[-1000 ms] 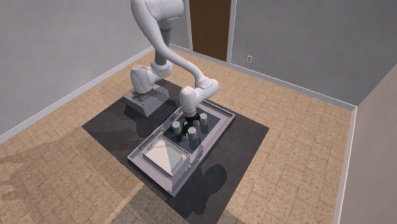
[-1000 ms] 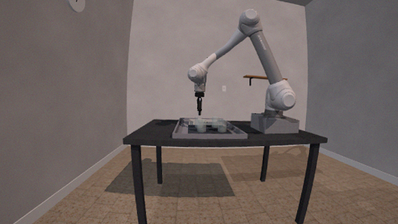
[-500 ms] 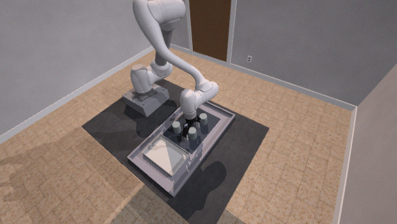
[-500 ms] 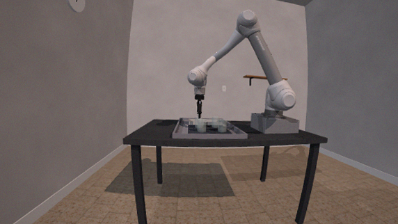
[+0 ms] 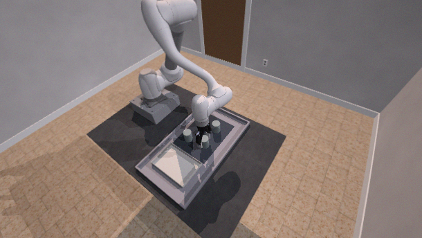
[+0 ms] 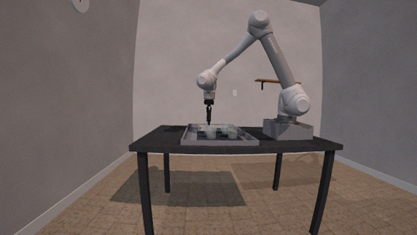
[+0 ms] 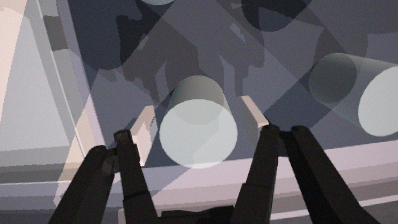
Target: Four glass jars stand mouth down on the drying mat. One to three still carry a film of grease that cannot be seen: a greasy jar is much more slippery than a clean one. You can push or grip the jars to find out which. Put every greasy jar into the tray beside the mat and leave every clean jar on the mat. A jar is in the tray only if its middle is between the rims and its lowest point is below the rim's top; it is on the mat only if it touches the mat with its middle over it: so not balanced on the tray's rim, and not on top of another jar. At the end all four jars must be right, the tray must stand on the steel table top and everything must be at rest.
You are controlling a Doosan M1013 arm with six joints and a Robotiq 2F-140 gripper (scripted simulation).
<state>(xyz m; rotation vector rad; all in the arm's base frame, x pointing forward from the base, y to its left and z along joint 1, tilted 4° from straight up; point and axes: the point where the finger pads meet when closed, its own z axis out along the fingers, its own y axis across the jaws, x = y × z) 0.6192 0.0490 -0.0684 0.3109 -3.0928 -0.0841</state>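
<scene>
Right now the dark drying mat is 80 mm behind my hand, 60 mm to the left of it and 60 mm below it. Round my hand: tray 250 mm to the right, 60 mm below, 20 mm behind.
</scene>
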